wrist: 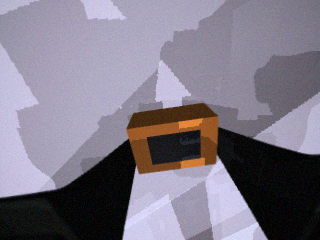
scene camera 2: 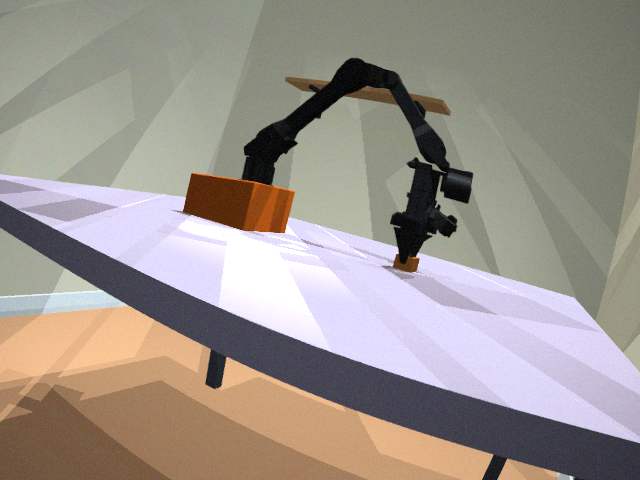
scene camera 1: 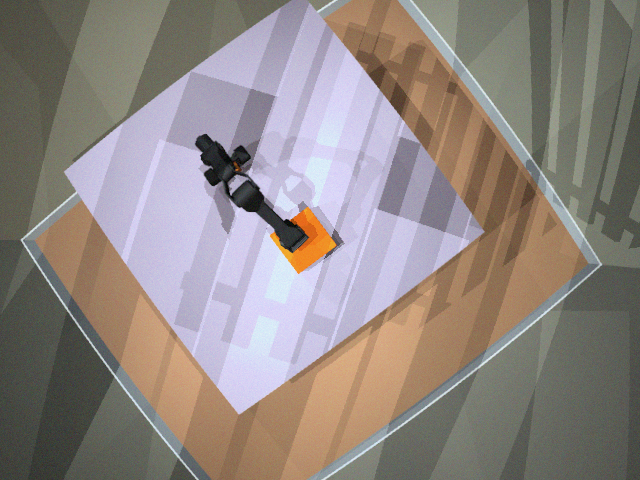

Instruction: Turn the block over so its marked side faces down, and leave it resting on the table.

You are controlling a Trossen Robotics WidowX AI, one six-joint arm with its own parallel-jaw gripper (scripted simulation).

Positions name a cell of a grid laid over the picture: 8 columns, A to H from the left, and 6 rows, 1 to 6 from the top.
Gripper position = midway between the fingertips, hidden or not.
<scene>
In view: the gripper (scene camera 2: F4).
The gripper is seen too in the wrist view (wrist: E4).
</scene>
